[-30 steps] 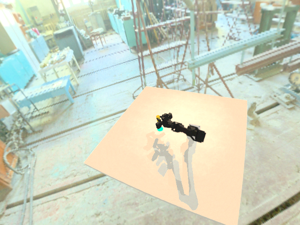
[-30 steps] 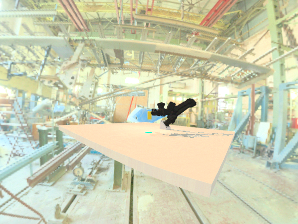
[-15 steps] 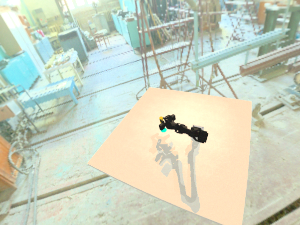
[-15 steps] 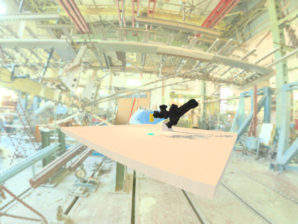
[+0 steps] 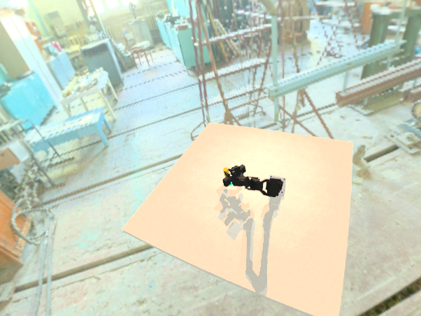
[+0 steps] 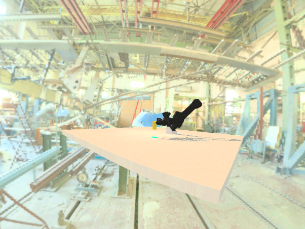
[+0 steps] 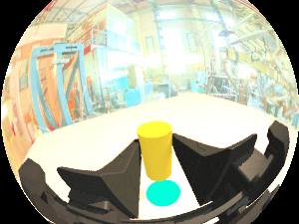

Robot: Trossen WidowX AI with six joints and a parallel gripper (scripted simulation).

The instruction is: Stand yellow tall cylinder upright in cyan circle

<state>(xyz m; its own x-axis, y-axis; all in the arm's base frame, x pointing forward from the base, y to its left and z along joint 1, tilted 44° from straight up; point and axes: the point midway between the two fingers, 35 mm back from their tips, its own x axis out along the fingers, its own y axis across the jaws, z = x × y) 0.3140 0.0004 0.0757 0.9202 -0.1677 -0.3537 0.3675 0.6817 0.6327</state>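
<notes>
Right now the cyan circle is 1 cm behind my gripper tip and 12 cm below it. The rest, counted from my gripper tip: yellow tall cylinder: 2 cm below.
</notes>
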